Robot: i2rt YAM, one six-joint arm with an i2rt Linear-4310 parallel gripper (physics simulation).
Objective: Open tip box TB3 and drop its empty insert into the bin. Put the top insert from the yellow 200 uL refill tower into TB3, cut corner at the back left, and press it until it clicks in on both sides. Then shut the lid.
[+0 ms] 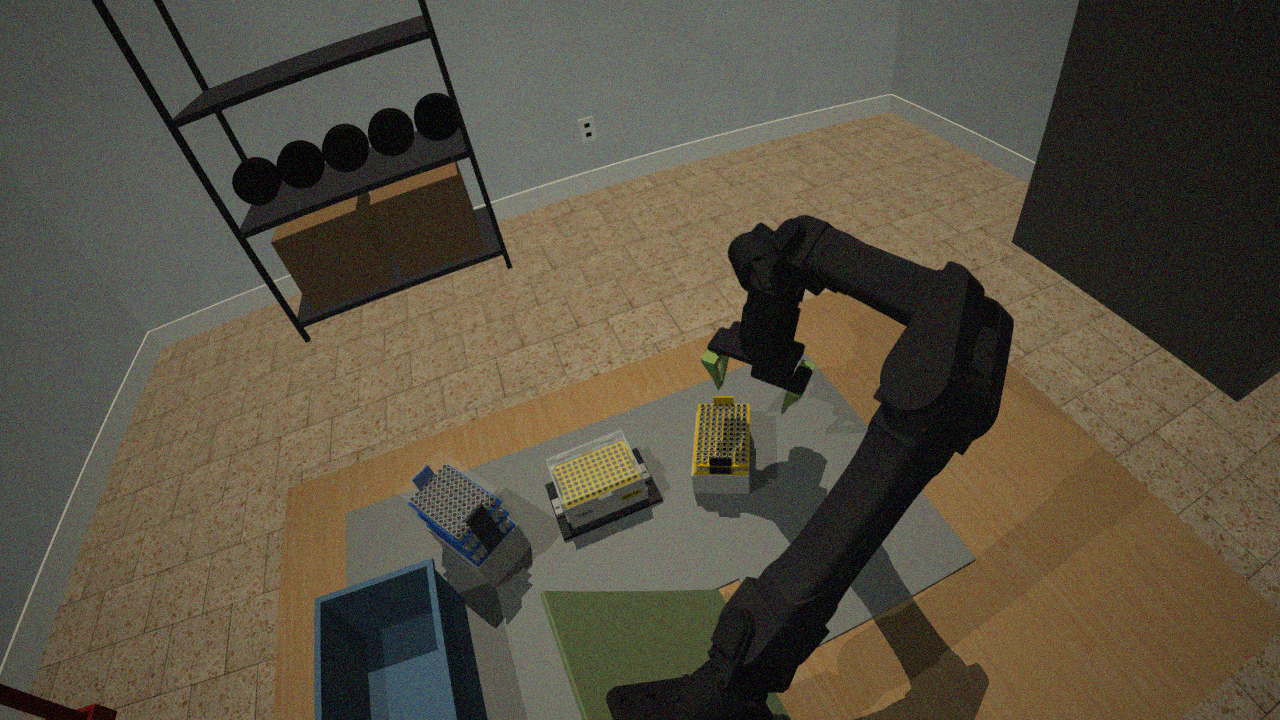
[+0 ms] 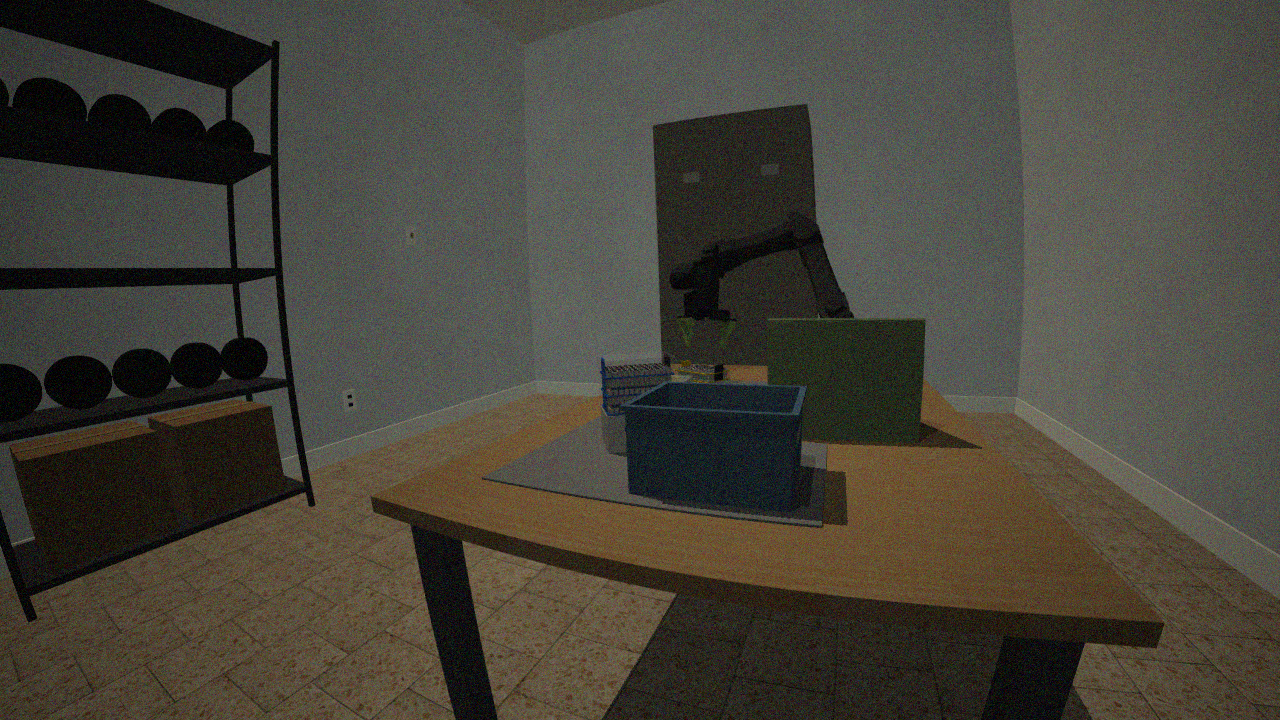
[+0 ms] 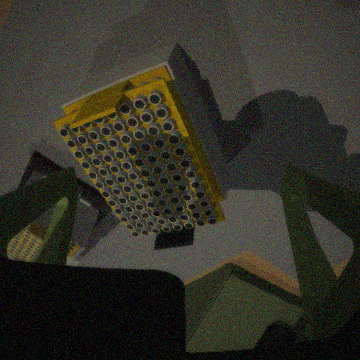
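Note:
The yellow refill tower [image 1: 721,438] [image 3: 150,165] stands on the mat, its top insert full of grey-rimmed tips. A yellow tab shows at its far end and a black one at its near end. My gripper [image 1: 751,398] [image 2: 705,345] [image 3: 179,177] is wide open and empty, above and slightly behind the tower, its green fingers apart. Tip box TB3 [image 1: 599,483] [image 3: 25,247] sits in a dark holder left of the tower, with a yellow insert of empty holes. A clear lid edge shows behind it; I cannot tell whether the lid is shut. The blue bin [image 1: 458,649] [image 2: 716,456] stands front left.
A blue refill tower [image 1: 456,501] [image 2: 635,385] with tips stands between the bin and TB3. An upright green panel [image 1: 635,635] [image 2: 845,376] stands near the arm's base, right of the bin. The grey mat [image 1: 644,564] lies on the wooden table [image 1: 1074,555] [image 2: 939,537].

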